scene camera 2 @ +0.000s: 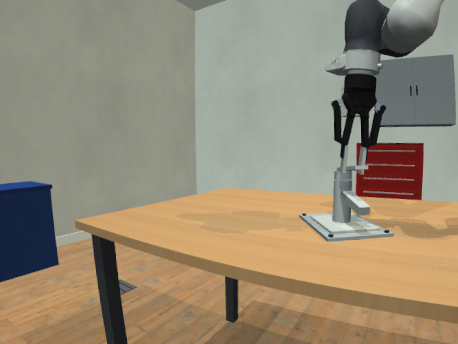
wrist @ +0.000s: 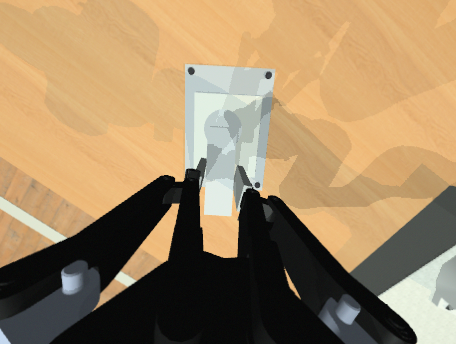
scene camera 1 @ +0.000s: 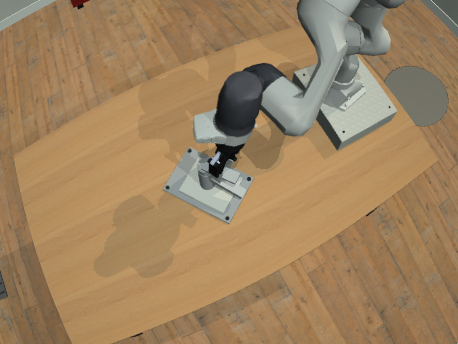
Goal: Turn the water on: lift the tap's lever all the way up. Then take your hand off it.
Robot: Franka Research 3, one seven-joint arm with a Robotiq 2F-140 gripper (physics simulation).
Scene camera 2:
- my gripper: 351, 172
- base plate: 306, 218
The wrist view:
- my gripper: 220, 171
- flat lever: 222, 128
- base plate: 198, 78
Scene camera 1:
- my gripper: 221, 173
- base plate: 189, 158
